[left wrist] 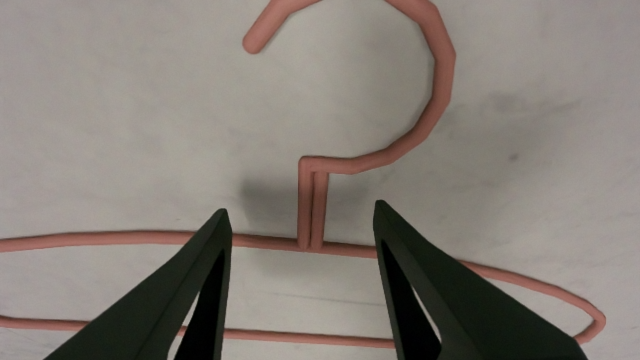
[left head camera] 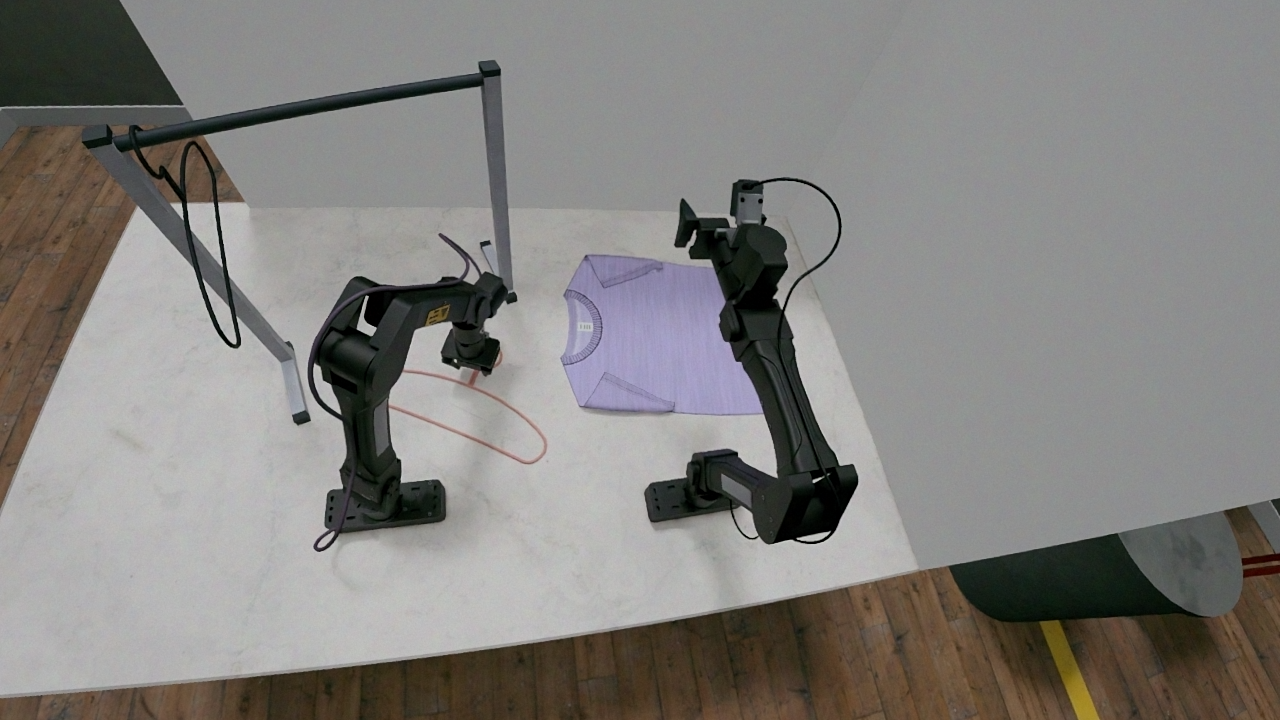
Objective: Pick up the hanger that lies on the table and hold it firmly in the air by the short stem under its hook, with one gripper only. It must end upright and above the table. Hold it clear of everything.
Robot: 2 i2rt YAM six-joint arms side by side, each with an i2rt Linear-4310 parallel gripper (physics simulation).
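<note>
The thin salmon-pink hanger (left head camera: pixel 545 441) (left wrist: pixel 150 237) lies flat on the pale table, partly hidden behind the left arm in the head view. Its hook (left wrist: pixel 444 75) curves at the top of the left wrist view. The short double-wire stem (left head camera: pixel 473 377) (left wrist: pixel 304 205) joins hook and body. My left gripper (left head camera: pixel 470 368) (left wrist: pixel 302 215) points down over the stem, partly open, one finger on each side in the wrist view, with a gap to the stem on both sides. My right gripper (left head camera: pixel 687 225) is open and empty, raised above the table's back right, well away from the hanger.
A rack with a dark top bar (left head camera: pixel 313 105) stands at the back left; a black hanger (left head camera: pixel 221 241) hangs from its left end. A folded lilac shirt (left head camera: pixel 662 340) lies right of the pink hanger, partly under the right arm. A grey wall (left head camera: pixel 1029 268) rises behind and right of the table.
</note>
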